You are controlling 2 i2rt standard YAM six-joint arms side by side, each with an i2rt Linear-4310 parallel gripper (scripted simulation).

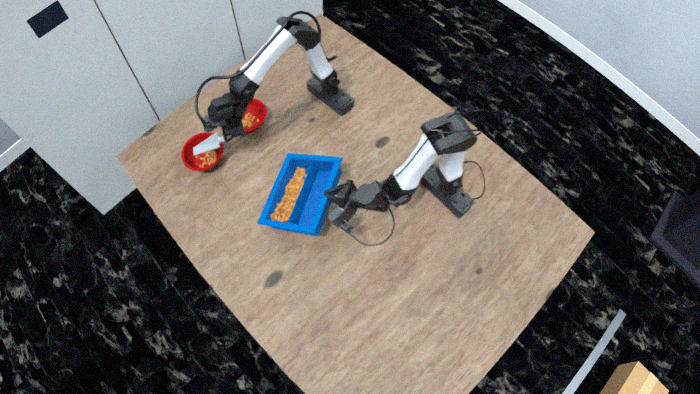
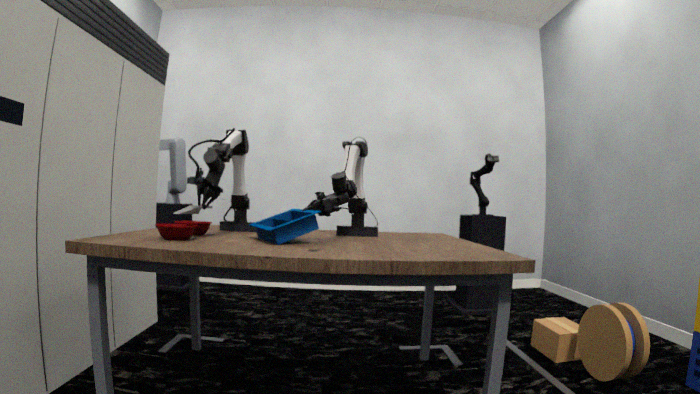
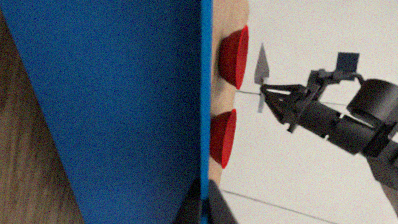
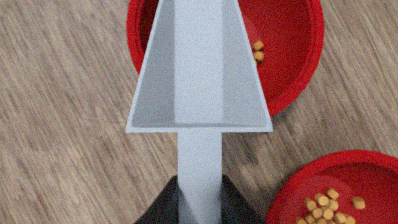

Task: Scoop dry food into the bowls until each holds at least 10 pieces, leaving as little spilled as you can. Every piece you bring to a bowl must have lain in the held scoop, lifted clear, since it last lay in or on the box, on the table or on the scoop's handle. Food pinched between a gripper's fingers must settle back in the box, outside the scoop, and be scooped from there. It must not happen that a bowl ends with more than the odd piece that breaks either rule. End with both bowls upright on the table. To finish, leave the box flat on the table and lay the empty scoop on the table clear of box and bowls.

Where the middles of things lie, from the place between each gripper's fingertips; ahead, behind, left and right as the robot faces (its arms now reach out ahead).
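Labels:
With the blue box [image 1: 307, 204], my left hand [image 1: 324, 193] is 80 mm to the left of it, 40 mm short of it and 50 mm above it. Going by its middle, the blue box is nearer to my left hand than to my right hand. Counted from my left hand, the grey scoop [image 4: 198, 78] is 410 mm to the right, 140 mm ahead and 10 mm below.
As for the grey scoop, my right hand is 20 mm to the left of it, 40 mm short of it and 10 mm above it; going by their middles, of the things named here the grey scoop is the nearest to my right hand. From my right hand, the blue box is 320 mm to the left, 60 mm behind and 50 mm below.

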